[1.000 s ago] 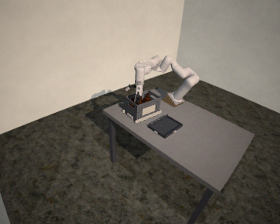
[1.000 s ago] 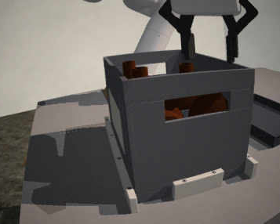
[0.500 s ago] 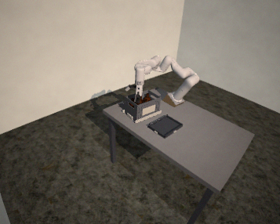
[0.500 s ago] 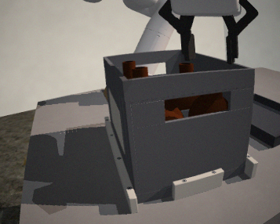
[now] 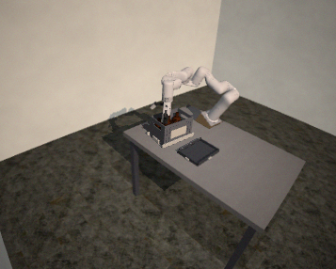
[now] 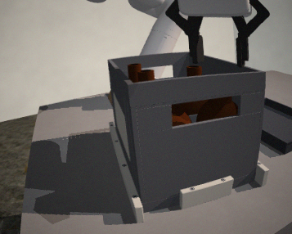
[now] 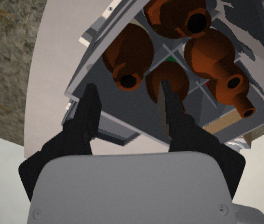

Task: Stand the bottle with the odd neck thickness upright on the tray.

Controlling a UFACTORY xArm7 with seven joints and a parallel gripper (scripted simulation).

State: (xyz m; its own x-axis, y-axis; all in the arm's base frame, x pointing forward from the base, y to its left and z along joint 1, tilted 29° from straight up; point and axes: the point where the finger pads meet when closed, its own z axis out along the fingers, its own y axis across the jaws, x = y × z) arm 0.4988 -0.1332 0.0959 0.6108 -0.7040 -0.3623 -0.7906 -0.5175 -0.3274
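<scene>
Right now my hand is 9 cm past the dark grey crate, 3 cm to the left of it and 11 cm above it. From my hand the other things lie so: dark flat tray: 10 cm behind, 26 cm to the left, 18 cm below; then glass bottle: 19 cm behind, 6 cm to the right, 11 cm below.
</scene>
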